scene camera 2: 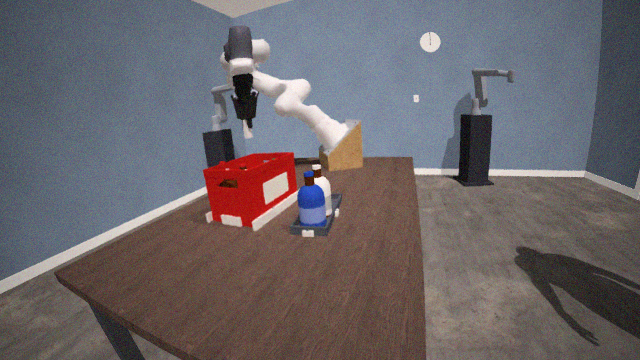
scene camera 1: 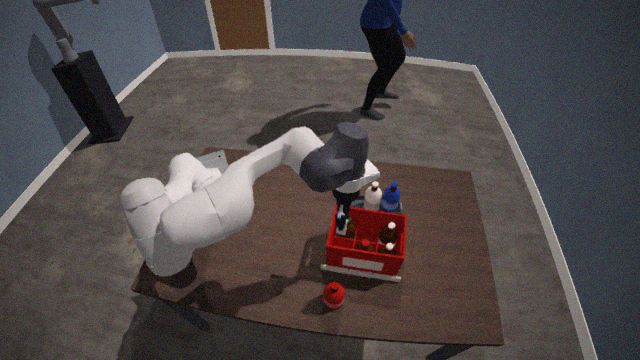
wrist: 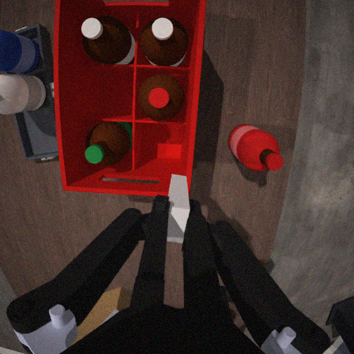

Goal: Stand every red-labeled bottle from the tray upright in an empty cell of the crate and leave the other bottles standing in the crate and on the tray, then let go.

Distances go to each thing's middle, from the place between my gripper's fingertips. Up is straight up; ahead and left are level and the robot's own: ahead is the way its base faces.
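Blue bottle (scene camera 2: pixel 311 200): 260 mm ahead of my hand, 260 mm to the left of it, 160 mm below it. Going by their middles, the blue bottle is the farthest from my hand of the things named here. Green-capped bottle (wrist: pixel 107 143): 110 mm to the left of my hand, 40 mm ahead of it, 160 mm below it. Red-capped brown bottle (wrist: pixel 161 96): 90 mm ahead of my hand and 160 mm below it.
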